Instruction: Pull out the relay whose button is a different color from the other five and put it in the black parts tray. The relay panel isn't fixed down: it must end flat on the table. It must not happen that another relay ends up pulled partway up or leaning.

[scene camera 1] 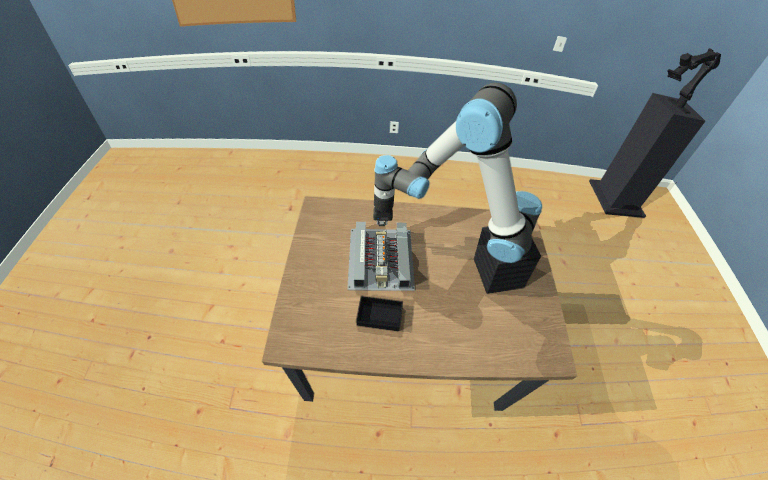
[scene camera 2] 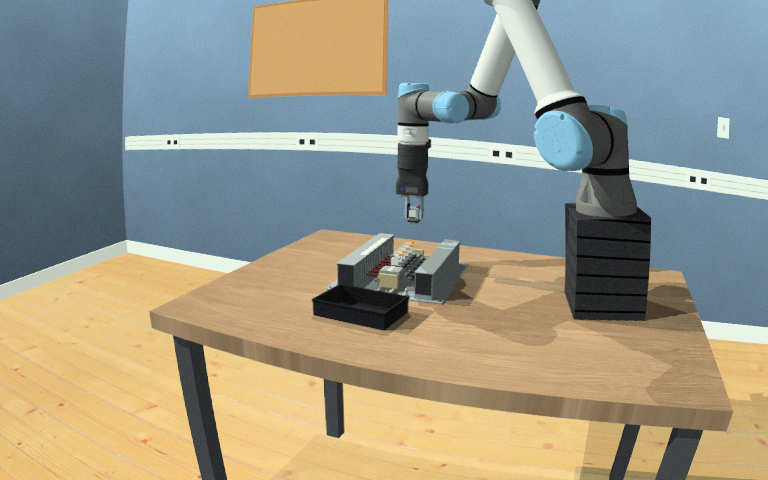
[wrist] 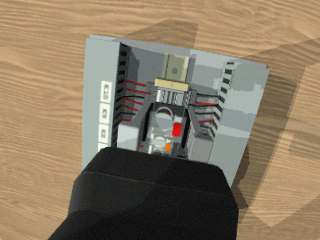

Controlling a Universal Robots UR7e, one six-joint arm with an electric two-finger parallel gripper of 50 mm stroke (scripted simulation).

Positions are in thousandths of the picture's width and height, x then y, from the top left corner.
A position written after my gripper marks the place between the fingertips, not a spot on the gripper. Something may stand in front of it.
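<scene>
Relay panel (scene camera 2: 460, 564), (scene camera 1: 505, 580) and (wrist: 342, 269). Relay (wrist: 523, 510). My gripper (scene camera 2: 540, 455), also (wrist: 523, 490).
</scene>
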